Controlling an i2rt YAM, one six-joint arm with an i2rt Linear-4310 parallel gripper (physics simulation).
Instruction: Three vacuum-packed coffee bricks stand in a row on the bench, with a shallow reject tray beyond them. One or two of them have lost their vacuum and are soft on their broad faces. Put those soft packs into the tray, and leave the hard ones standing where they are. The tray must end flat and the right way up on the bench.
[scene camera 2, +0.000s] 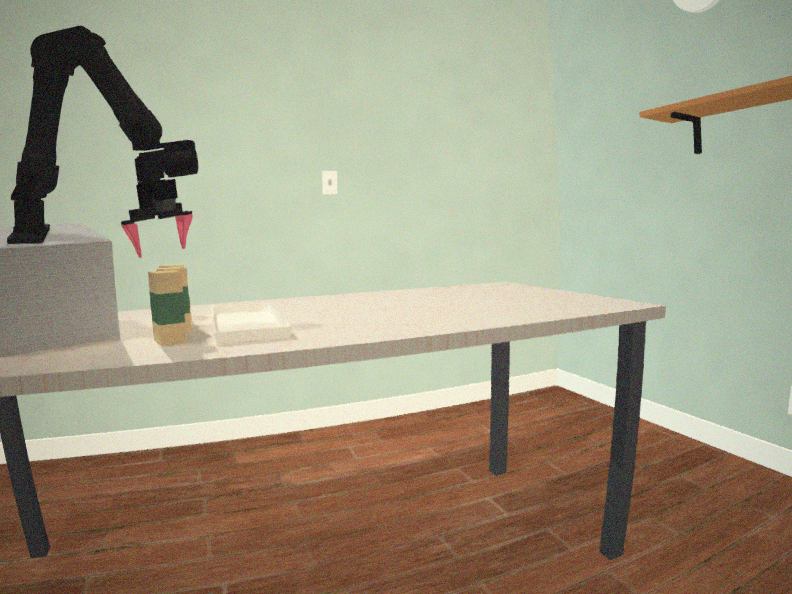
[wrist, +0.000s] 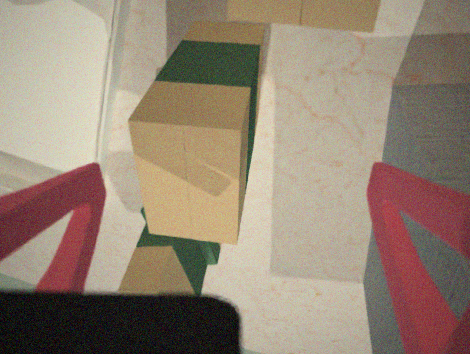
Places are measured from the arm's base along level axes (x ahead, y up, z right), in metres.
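Pixels of known places: gripper, fingertip midpoint: (scene camera 2: 162, 253) (wrist: 236, 177); arm's base at its link origin: (scene camera 2: 30, 235).
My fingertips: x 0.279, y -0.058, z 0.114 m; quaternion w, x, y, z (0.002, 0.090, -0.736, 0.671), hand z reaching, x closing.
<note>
Ahead of a thing's pixels: the offset from my fingertips to its top centre. "spot": to the spot under its first point. Level surfaces: height alone.
Three tan coffee bricks with green bands stand in a row on the bench {dy -0.175 m} (scene camera 2: 415, 313) (wrist: 320, 150). In the scene view they overlap, the nearest pack (scene camera 2: 168, 308) hiding most of the others. In the wrist view the middle pack {dz -0.043, dx +0.011, dy -0.035 m} (wrist: 192, 185) is between the finger lines, nearer the left finger; another pack {dz -0.184, dx +0.041, dy -0.035 m} (wrist: 155, 270) is partly hidden below it by the black gripper body, and the third pack {spot: dz +0.048, dx -0.012, dy -0.035 m} (wrist: 302, 14) is cut off at the top edge. My gripper (scene camera 2: 162, 252) (wrist: 236, 177) is open and empty, pointing down above the packs. Which packs are soft cannot be told.
The shallow white tray {dz -0.017, dx +0.181, dy -0.153 m} (scene camera 2: 254, 336) (wrist: 109, 75) lies flat and upright beside the row, to the right in the scene view and left in the wrist view. The grey block (scene camera 2: 60, 294) under the arm's base stands on the row's other side.
</note>
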